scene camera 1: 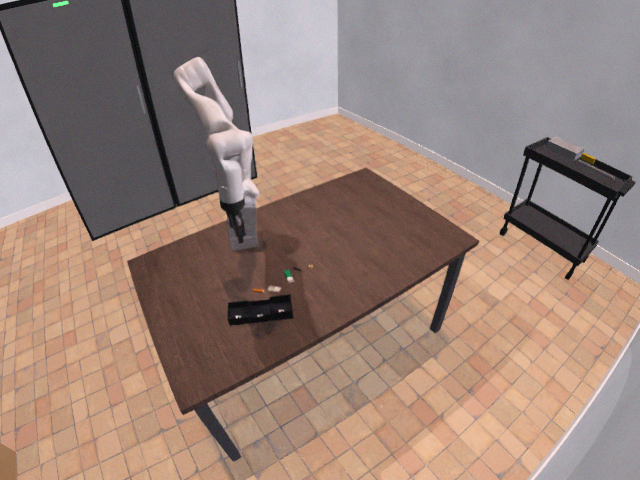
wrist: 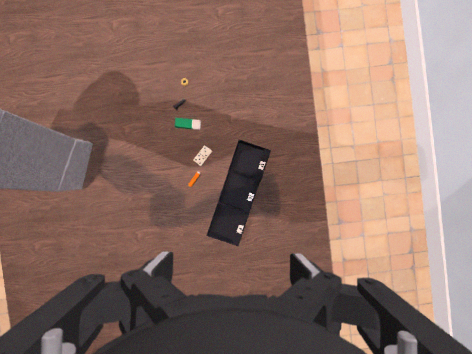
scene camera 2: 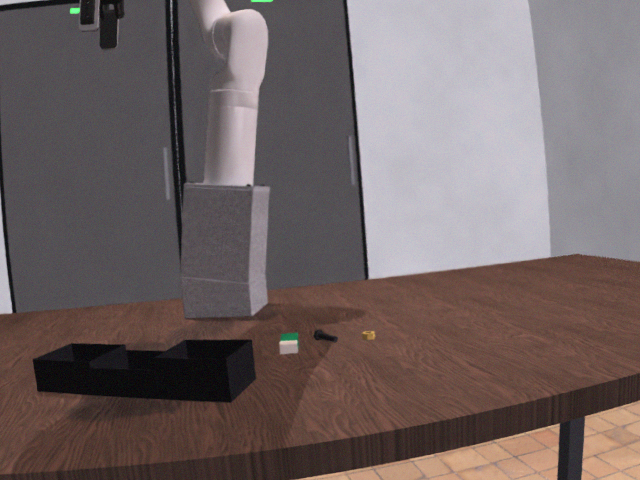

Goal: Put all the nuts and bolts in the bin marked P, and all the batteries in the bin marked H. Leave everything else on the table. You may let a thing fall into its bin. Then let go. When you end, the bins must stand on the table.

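Places are measured from the arm's base along level axes (x ahead, y left, z up), in millimetres.
Pixels of known places: gripper, fingertip midpoint: (scene camera 1: 236, 234) (wrist: 231, 265) (scene camera 2: 99, 40); arm's base, link origin: (scene camera 2: 228, 184).
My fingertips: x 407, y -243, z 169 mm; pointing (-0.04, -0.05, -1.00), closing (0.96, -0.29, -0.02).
Ahead of a thing's pixels: the offset from my fingertips to its middle.
A yellow nut @(dx -47, dy +336, dz -399 mm) (scene camera 1: 310, 266) (scene camera 2: 368, 337) (wrist: 187, 81) lies on the table beyond a black bolt @(dx -75, dy +284, dz -398 mm) (scene camera 1: 297, 268) (scene camera 2: 325, 336) (wrist: 179, 104). A slim orange cylinder with a pale end @(dx -90, dy +82, dz -398 mm) (scene camera 1: 257, 290) (wrist: 194, 179), seemingly a battery, lies near the bins. Three joined black bins @(dx +13, dy +18, dz -380 mm) (scene camera 1: 271, 316) (scene camera 2: 196, 379) (wrist: 230, 205) stand on the table; their white letters are too small to read surely. My gripper (scene camera 1: 240, 238) (scene camera 2: 99, 36) (wrist: 231, 265) is open and empty, high above the table. The cylinder does not show in scene camera 2.
A green and white block @(dx -68, dy +227, dz -397 mm) (scene camera 1: 288, 275) (scene camera 2: 288, 344) (wrist: 188, 123) lies beside the bolt. A white dotted tile @(dx -53, dy +136, dz -400 mm) (scene camera 1: 273, 288) (wrist: 202, 155) lies between that block and the orange cylinder. The grey robot pedestal (scene camera 1: 250, 227) (scene camera 2: 219, 248) (wrist: 35, 155) stands at the table's back side.
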